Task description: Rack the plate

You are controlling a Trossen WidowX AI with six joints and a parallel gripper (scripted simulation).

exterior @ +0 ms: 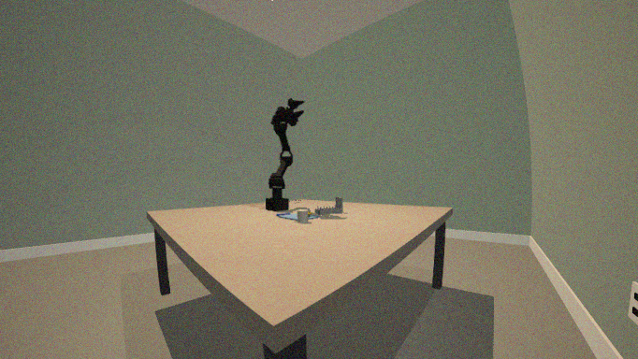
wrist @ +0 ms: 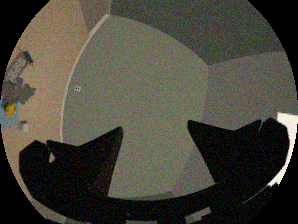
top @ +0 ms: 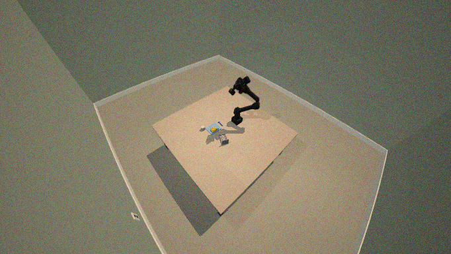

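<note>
My gripper tip is now 14 cm short of the yellow plate, 11 cm to the left of it and 58 cm above it. From my gripper tip the other things lie so: blue mat: 13 cm ahead, 13 cm to the right, 60 cm below; white cup: 24 cm ahead, 19 cm to the right, 58 cm below; grey dish rack: 12 cm ahead, 7 cm to the left, 58 cm below.
</note>
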